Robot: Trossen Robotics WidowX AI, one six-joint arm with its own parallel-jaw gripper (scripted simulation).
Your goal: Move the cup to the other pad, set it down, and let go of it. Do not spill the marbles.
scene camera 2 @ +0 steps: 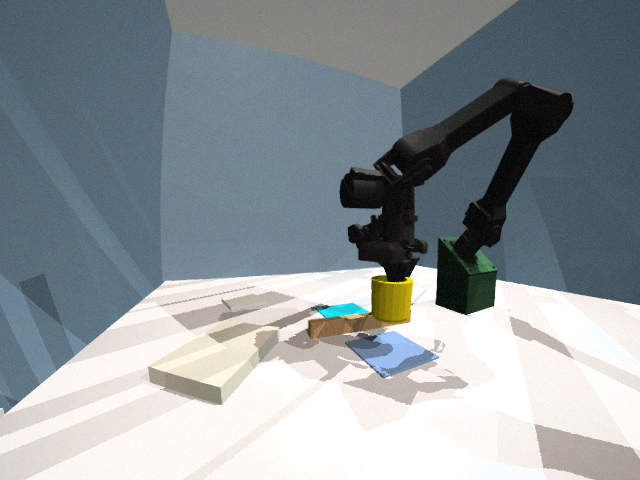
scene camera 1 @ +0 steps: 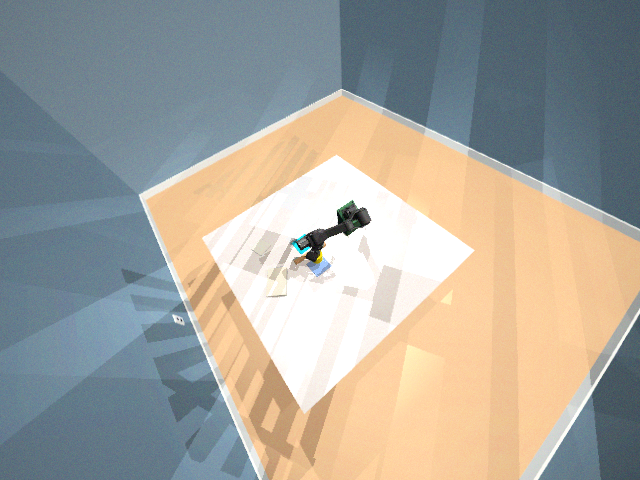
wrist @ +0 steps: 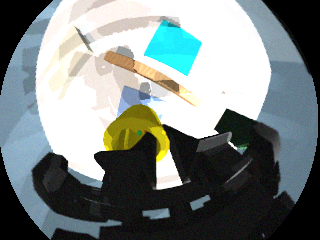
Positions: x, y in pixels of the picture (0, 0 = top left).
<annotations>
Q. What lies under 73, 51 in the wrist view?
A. A pale cream slab.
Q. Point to a yellow cup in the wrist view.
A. At 122, 133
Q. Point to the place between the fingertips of my gripper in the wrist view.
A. At 158, 127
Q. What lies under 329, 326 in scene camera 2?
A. A wooden bar.
</annotations>
